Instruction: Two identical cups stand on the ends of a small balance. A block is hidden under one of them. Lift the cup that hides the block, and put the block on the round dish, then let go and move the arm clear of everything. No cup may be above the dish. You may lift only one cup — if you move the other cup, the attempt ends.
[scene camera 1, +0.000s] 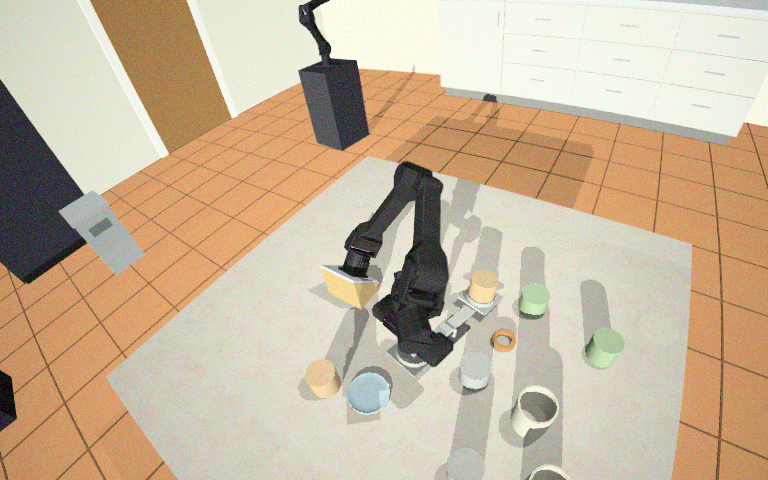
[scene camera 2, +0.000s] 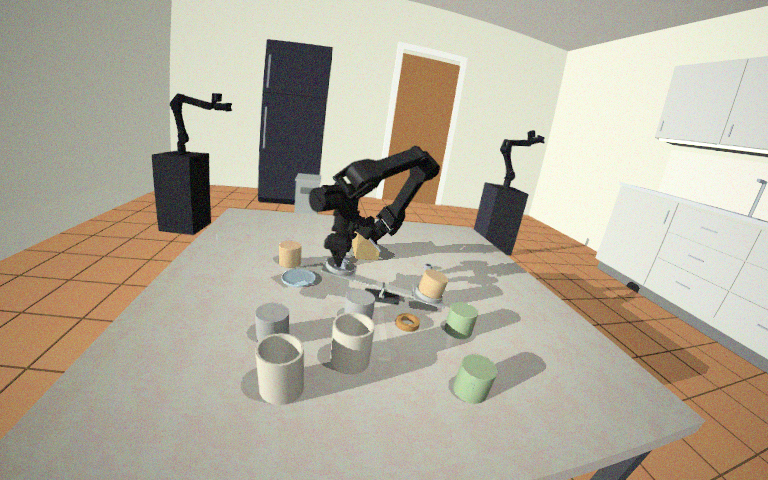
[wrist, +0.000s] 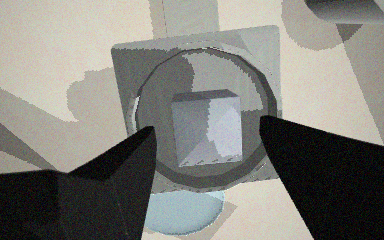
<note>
The pictures show: the gripper, a grey block and a balance.
The gripper shows as well in scene camera 1 and in the wrist view.
</note>
